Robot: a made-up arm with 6 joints. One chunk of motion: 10 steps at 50 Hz.
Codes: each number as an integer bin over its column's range. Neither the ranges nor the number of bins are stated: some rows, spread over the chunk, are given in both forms.
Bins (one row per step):
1: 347 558 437 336 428 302
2: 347 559 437 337 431 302
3: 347 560 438 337 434 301
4: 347 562 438 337 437 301
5: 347 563 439 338 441 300
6: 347 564 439 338 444 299
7: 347 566 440 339 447 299
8: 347 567 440 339 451 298
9: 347 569 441 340 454 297
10: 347 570 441 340 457 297
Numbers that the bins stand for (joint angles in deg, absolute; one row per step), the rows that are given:
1: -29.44 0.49 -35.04 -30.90 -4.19 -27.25
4: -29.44 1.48 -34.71 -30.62 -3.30 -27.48
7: -29.44 2.48 -34.04 -30.08 -2.31 -27.96
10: -29.44 3.47 -33.71 -29.81 -1.33 -28.44
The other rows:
2: -29.44 0.74 -35.04 -30.62 -3.89 -27.25
3: -29.44 0.99 -34.71 -30.62 -3.60 -27.48
5: -29.44 1.73 -34.38 -30.35 -2.91 -27.72
6: -29.44 1.98 -34.38 -30.35 -2.61 -27.96
8: -29.44 2.72 -34.04 -30.08 -1.92 -28.20
9: -29.44 3.22 -33.71 -29.81 -1.62 -28.44

